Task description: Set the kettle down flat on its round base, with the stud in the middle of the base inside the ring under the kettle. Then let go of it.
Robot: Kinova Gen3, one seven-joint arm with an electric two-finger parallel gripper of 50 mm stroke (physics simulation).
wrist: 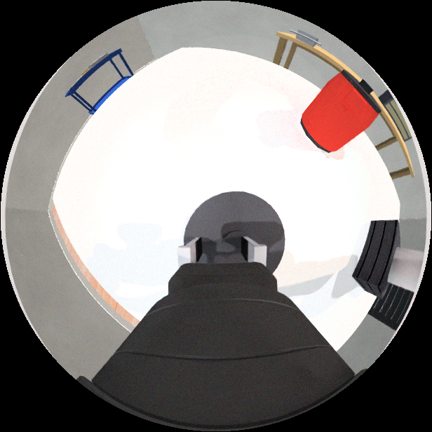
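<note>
The red kettle (340, 114), with a black rim at its top and bottom and a black part on top, stands upright on the white table (165, 150) at the upper right of the wrist view. It is well apart from the gripper. The round base (235, 207) is a dark grey disc lying flat below the fingers, with dark shadows across it. I cannot make out its stud clearly. My gripper (221, 245) is open and empty above the near part of the disc. The gripper body hides what lies below it in the view. The ring under the kettle is hidden.
A black ridged block (376, 256) is at the right, beside a pale cylinder (406, 267) and another black ridged piece (392, 306). Beyond the table edge are a wooden table (325, 52) at the upper right and a blue-framed stand (111, 95) at the upper left.
</note>
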